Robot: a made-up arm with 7 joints. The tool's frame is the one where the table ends. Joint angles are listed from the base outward.
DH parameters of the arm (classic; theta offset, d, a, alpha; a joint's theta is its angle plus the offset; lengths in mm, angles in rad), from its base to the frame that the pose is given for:
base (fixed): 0.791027 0 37.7 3.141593
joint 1: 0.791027 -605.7 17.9 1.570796
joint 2: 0 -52.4 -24.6 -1.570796
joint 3: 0 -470 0 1.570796
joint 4: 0 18.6 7.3 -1.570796
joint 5: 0 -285.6 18.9 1.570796
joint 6: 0 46.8 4.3 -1.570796
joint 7: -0.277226 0 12.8 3.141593
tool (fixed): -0.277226 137.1 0 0
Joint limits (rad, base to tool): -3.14..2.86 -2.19..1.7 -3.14..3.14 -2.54..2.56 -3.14..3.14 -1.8..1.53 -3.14..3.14
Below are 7 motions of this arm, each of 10 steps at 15 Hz.
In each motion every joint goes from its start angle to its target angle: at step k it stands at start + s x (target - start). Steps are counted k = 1, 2, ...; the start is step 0. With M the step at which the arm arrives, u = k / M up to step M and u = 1 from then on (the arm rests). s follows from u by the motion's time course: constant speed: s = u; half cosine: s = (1 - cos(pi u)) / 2; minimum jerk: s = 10 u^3 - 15 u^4 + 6 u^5.
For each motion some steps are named. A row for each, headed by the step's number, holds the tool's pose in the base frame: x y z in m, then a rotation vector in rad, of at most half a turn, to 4 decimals.
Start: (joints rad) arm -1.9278 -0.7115 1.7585 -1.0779 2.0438 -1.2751 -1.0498
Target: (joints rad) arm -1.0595 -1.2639 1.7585 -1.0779 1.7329 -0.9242 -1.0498
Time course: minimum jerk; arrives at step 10
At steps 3, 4, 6, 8, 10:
3: -0.0545 -0.4247 1.1898 -0.1857 -0.1973 -1.5176
4: -0.1182 -0.4556 1.1519 -0.1013 -0.1764 -1.6299
6: -0.3011 -0.4743 1.0464 0.1224 -0.1790 -1.8990
8: -0.4403 -0.4317 0.9594 0.2962 -0.2323 -2.0884
10: -0.4703 -0.4155 0.9389 0.3359 -0.2507 -2.1299

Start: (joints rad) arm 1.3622 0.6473 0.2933 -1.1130 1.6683 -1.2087 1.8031
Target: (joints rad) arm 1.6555 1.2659 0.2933 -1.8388 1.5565 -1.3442 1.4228
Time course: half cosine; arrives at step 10
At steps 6, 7, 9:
6: 0.1981 -0.2794 1.1222 0.8240 1.4150 0.8046
7: 0.1864 -0.2979 1.0805 0.8872 1.4259 0.8189
9: 0.1680 -0.3164 1.0243 0.9696 1.4346 0.8375

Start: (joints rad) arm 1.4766 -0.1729 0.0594 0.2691 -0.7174 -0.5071 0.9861
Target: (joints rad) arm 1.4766 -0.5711 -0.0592 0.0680 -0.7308 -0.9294 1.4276
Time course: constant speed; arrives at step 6
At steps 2, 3, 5, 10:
2: -0.0383 0.2674 1.4411 0.0803 -0.8437 -1.7895
3: -0.0509 0.3392 1.4103 0.0800 -1.0155 -1.7665
5: -0.0762 0.4687 1.3283 0.1201 -1.3451 -1.6697
10: -0.0886 0.5250 1.2786 0.1595 -1.4972 -1.5957

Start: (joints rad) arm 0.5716 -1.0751 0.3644 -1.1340 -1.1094 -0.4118 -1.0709
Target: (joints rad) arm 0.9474 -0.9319 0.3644 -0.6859 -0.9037 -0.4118 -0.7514
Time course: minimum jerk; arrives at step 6
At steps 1, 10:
1: -0.4928 0.4996 0.5510 -2.4283 -0.6547 0.6591
10: -0.3501 0.7013 0.8184 -1.7769 -0.7554 0.3239

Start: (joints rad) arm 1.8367 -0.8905 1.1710 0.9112 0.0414 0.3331 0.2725
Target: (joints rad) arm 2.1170 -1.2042 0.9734 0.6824 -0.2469 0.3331 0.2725
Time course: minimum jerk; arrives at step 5
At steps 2, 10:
2: -0.1431 0.5613 1.1453 1.0164 -0.8207 -2.4373
10: 0.1083 0.6734 1.0786 0.3451 -1.0138 -2.4407

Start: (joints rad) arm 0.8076 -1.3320 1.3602 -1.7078 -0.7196 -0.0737 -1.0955
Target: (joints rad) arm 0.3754 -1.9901 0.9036 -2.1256 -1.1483 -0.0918 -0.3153
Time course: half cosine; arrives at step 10
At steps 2, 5, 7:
2: 0.0198 0.5400 0.6141 -2.1812 -0.3175 -1.3912
5: -0.0144 0.4499 0.4509 -2.3655 -0.8667 -1.6030
7: -0.0019 0.3627 0.3738 2.2110 1.1792 1.6728

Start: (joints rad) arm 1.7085 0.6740 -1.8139 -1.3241 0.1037 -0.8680 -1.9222
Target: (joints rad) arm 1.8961 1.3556 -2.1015 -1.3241 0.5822 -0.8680 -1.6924
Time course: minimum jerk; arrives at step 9
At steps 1, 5, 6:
1: -0.4533 -0.2236 0.9949 -1.4037 -1.6087 0.2978
5: -0.5172 -0.3343 0.8178 -0.8073 -1.7084 -0.3939
6: -0.5371 -0.3506 0.7452 -0.6123 -1.7238 -0.6055

